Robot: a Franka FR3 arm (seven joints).
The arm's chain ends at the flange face. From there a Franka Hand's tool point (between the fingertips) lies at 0.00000 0.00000 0.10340 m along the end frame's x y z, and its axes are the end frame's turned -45 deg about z.
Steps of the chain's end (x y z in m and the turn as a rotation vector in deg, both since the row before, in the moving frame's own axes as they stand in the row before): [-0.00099 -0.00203 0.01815 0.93 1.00 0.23]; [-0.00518 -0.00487 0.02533 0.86 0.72 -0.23]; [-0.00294 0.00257 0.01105 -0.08 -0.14 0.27]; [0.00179 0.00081 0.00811 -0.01 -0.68 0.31]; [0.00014 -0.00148 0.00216 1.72 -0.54 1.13]
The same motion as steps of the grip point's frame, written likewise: [0.00320 -0.00204 0.01812 -0.05 1.36 0.23]; [0.00180 -0.00729 0.02531 0.10 1.12 -0.23]; [-0.00418 -0.00034 0.01105 0.04 -0.16 0.27]; [-0.00019 0.00098 0.00810 0.47 -0.49 0.31]; [0.00268 -0.00382 0.00211 1.60 0.83 1.13]
